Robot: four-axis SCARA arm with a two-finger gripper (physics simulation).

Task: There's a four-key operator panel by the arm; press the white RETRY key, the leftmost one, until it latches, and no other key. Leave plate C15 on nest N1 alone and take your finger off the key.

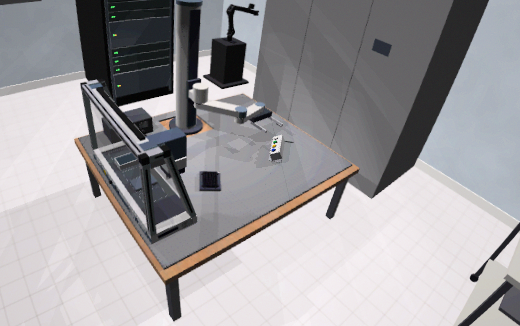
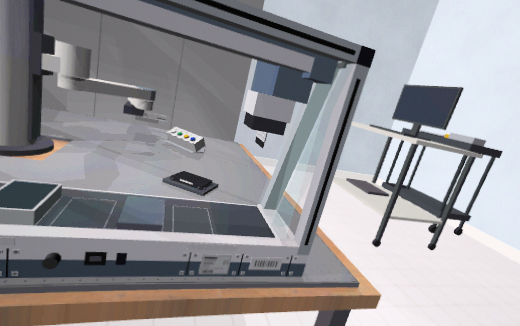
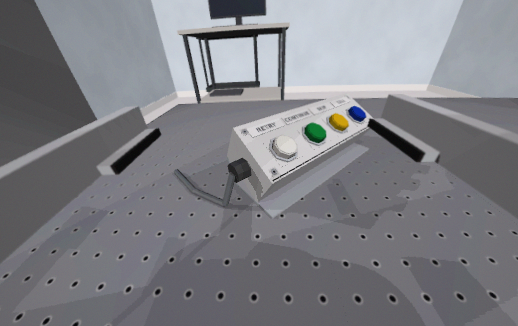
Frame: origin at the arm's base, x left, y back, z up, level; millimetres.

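Seen in the pictures: gripper, fingertip midpoint: (image 1: 274, 128) (image 2: 166, 120) (image 3: 262, 114); arm's base, link origin: (image 1: 186, 126).
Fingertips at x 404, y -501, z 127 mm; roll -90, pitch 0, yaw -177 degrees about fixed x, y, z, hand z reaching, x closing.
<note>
Offsets run from my fingertips to a thing's top centre. "spot": to the spot under its first point.
The operator panel @[dx -62, dy -112, dz -31 mm] (image 1: 279, 148) (image 2: 186, 143) (image 3: 257, 143) is a white sloped box on the table. Its white RETRY key @[dx -19, dy -47, dz -40 mm] (image 2: 173, 131) (image 3: 285, 146) is leftmost, its cap raised above its collar. Green @[dx -57, dy -79, dz -40 mm] (image 3: 315, 132), yellow @[dx -95, dy -112, dz -40 mm] (image 3: 339, 122) and blue @[dx -133, dy -144, dz -40 mm] (image 3: 357, 114) keys follow to the right. My gripper (image 1: 274, 127) (image 2: 161, 118) (image 3: 262, 114) is open and empty, its fingers wide apart. It hangs above the table on the arm's side of the panel, near the RETRY end, touching no key. A black plate (image 1: 210, 178) (image 2: 193, 179) lies on a dark nest (image 1: 210, 189) (image 2: 209, 191); their labels are unreadable.
A short grey cable (image 1: 289, 142) (image 3: 202, 193) leaves the panel beside the RETRY key. The arm's column (image 1: 183, 65) (image 2: 15, 75) stands at the table's back. A framed enclosure @[spot: dx -1099, dy -350, dz +169 mm] (image 1: 148, 200) (image 2: 333, 165) stands along one edge. A tall grey cabinet (image 1: 320, 75) rises behind the panel.
</note>
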